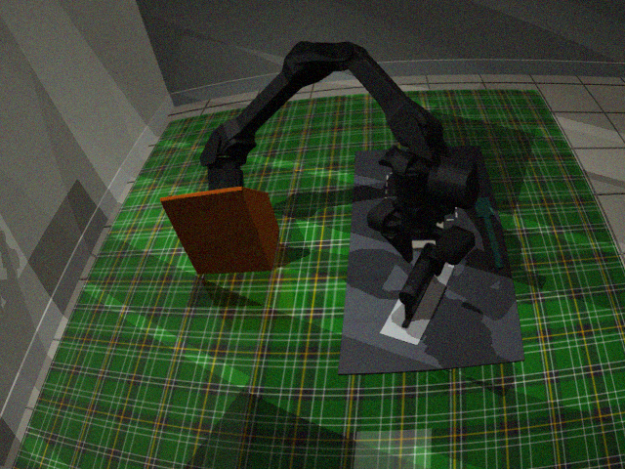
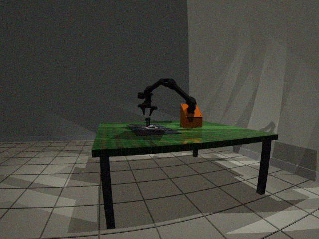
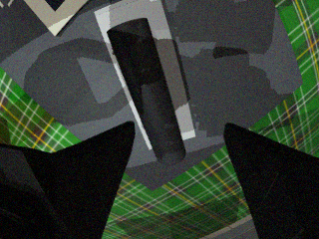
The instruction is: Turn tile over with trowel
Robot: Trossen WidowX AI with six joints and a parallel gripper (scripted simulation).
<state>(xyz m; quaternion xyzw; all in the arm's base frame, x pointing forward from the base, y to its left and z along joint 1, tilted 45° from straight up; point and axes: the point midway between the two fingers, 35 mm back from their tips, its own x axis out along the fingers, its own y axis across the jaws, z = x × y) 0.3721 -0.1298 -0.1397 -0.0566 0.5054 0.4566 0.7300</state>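
My gripper tip is 30 mm short of the dark grey mat, 180 mm to the right of it and 130 mm above it. Round my gripper tip: teal trowel 170 mm ahead, 190 mm to the left, 100 mm below; tile 10 mm ahead, 190 mm to the left, 100 mm below.
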